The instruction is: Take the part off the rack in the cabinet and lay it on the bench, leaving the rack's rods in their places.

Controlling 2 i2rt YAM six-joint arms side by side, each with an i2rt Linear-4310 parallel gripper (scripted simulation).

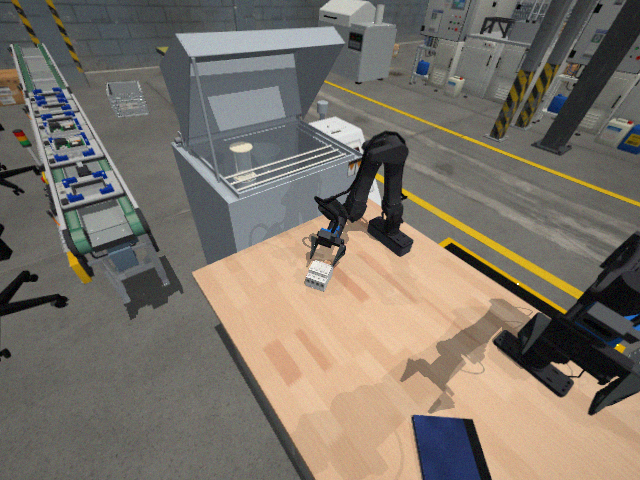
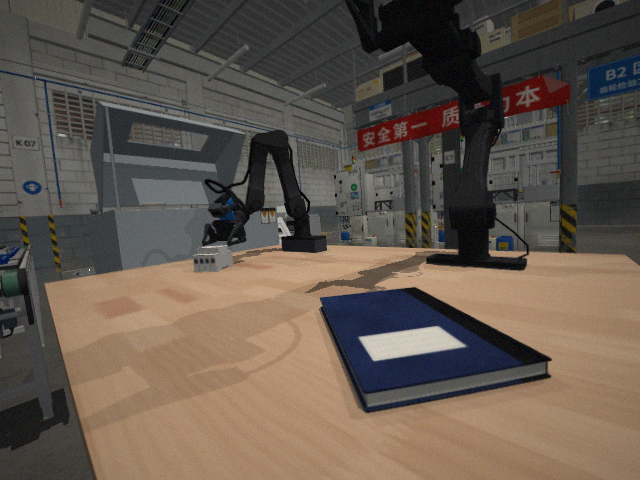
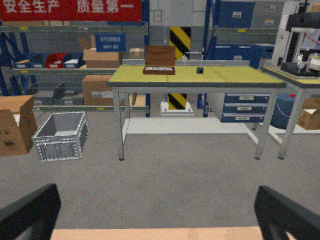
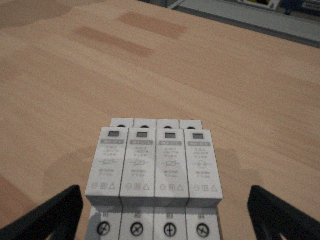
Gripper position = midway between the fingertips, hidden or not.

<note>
In view: the left gripper (image 1: 553,382), the right gripper (image 2: 215,244) and a grey cabinet (image 1: 225,227).
The left gripper shows as well in image 3 (image 3: 157,194). The right gripper also shows in image 4 (image 4: 164,194). Image 3 misses the grey cabinet: it is out of frame. Image 4 misses the grey cabinet: it is out of frame.
</note>
